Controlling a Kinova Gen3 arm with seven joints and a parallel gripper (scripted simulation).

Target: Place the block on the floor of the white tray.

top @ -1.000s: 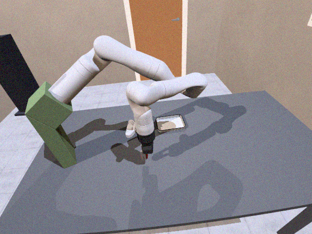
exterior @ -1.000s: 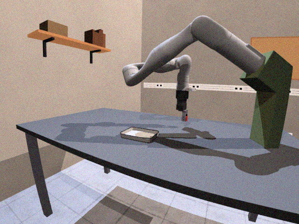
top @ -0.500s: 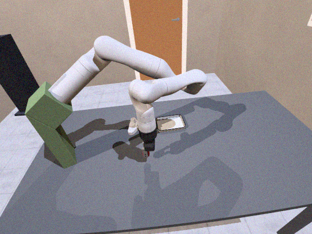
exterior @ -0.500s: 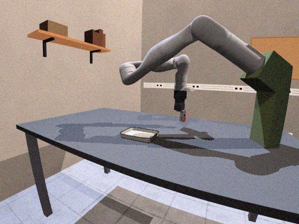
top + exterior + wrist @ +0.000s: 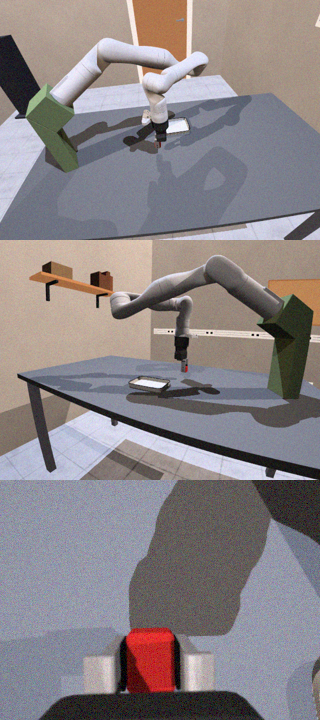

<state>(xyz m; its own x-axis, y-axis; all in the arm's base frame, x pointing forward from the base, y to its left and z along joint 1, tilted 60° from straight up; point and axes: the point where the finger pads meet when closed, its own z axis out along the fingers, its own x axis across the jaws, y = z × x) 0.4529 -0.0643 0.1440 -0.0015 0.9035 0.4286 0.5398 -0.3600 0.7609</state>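
Right now the white tray is 180 mm to the left of my hand, 90 mm ahead of it and 50 mm below it. Also, from my hand: red block: 10 mm below.
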